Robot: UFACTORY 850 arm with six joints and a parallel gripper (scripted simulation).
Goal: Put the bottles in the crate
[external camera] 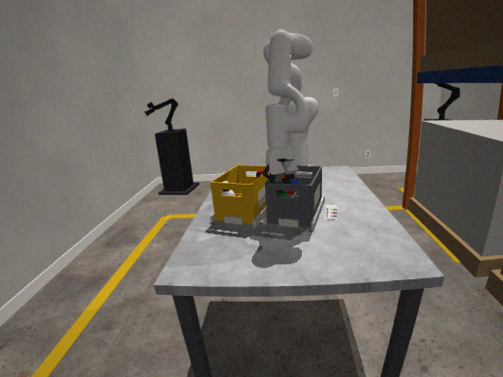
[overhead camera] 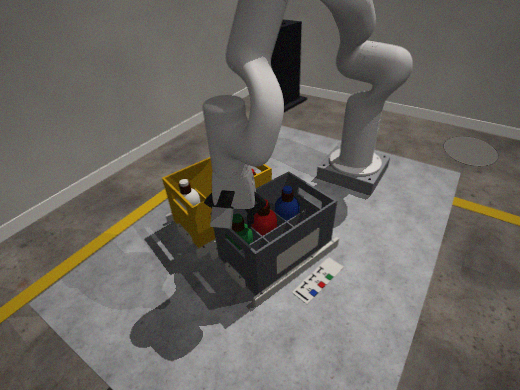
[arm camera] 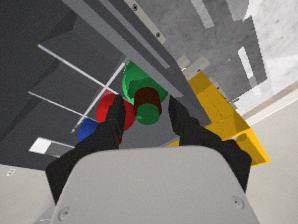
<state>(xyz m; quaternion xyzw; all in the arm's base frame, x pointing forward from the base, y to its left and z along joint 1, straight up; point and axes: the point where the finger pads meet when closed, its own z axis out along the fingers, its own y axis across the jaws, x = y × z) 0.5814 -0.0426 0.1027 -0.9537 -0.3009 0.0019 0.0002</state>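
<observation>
Right now the green-label bottle is 70 mm below my hand. From my hand the other things lie so: grey crate 80 mm behind, 60 mm to the left, 70 mm below; blue-label bottle 180 mm behind, 30 mm to the left, 70 mm below; red bottle 90 mm behind, 10 mm to the left, 70 mm below.
</observation>
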